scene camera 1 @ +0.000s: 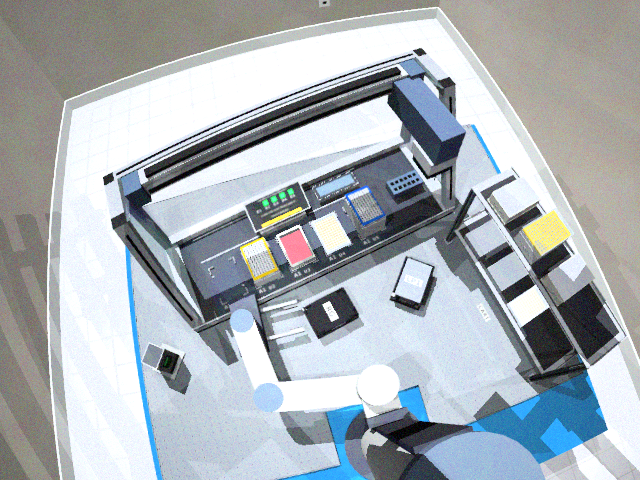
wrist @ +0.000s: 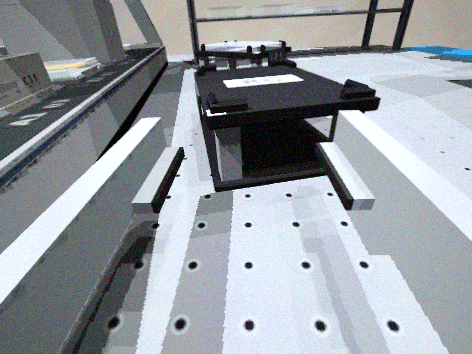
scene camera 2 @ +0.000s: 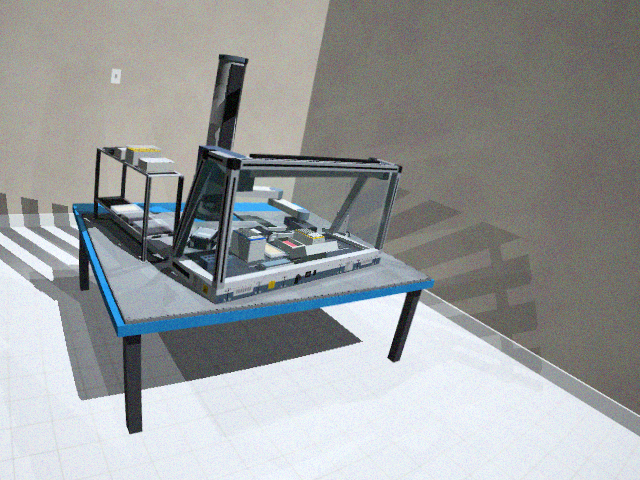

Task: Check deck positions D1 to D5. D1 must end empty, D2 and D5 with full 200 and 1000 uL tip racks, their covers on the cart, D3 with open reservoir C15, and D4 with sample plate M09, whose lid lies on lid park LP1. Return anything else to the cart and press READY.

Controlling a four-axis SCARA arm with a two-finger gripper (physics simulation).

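Places are measured from the arm's base along level axes (x right, y ahead, z up), in metres.
Pixels of known places: gripper, between the fingertips: (scene camera 1: 300, 315) (wrist: 248, 133) (scene camera 2: 272, 232).
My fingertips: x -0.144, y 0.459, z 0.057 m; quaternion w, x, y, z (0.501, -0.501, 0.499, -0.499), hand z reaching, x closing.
For each thing: its top centre in the pictures, then the offset to it from my fingertips. "spot": a spot on its surface instead.
- open red-filled reservoir C15, centre of its top: (scene camera 1: 295, 245) (scene camera 2: 290, 241) dz +0.036, dx +0.041, dy +0.218 m
- pale lid, centre of its top: (wrist: 241, 43) (scene camera 1: 413, 280) dz +0.014, dx +0.372, dy +0.008 m
- cart, centre of its top: (scene camera 1: 552, 260) (scene camera 2: 136, 159) dz +0.312, dx +0.682, dy -0.137 m
- yellow rack, centre of its top: (scene camera 1: 549, 230) (scene camera 2: 143, 147) dz +0.376, dx +0.669, dy -0.073 m
- small box with a green-lit face, a spot on its surface: (scene camera 1: 168, 360) spot: dz +0.041, dx -0.440, dy -0.053 m
- blue head, a spot on its surface: (scene camera 1: 429, 116) spot: dz +0.443, dx +0.459, dy +0.294 m
My gripper (scene camera 1: 300, 316) (wrist: 248, 133) is shut to its narrow stand, a gap between the pads and nothing in it. It is low over the table, left of the black RG stand (scene camera 1: 338, 304) (wrist: 270, 97), in front of the deck. D1 (scene camera 1: 235, 292) is bare. D2 holds a yellow-rimmed tip rack (scene camera 1: 259, 258) (scene camera 2: 310, 236); D3 the open red-filled reservoir C15 (scene camera 1: 295, 246) (scene camera 2: 288, 244) (wrist: 22, 77); D4 a cream sample plate (scene camera 1: 330, 232) (scene camera 2: 272, 251); D5 a blue-rimmed tip rack (scene camera 1: 365, 206) (scene camera 2: 250, 245). A pale lid (scene camera 1: 413, 279) (wrist: 245, 46) lies on LP1.
The cart (scene camera 1: 461, 214) (scene camera 2: 146, 217) at the right carries a yellow rack (scene camera 1: 546, 232) (scene camera 2: 143, 149) and several pale items on two shelves. A small box with a green-lit face (scene camera 1: 168, 360) stands at the left. The instrument frame (scene camera 1: 155, 279) surrounds the deck; a blue head (scene camera 1: 429, 116) hangs at its right.
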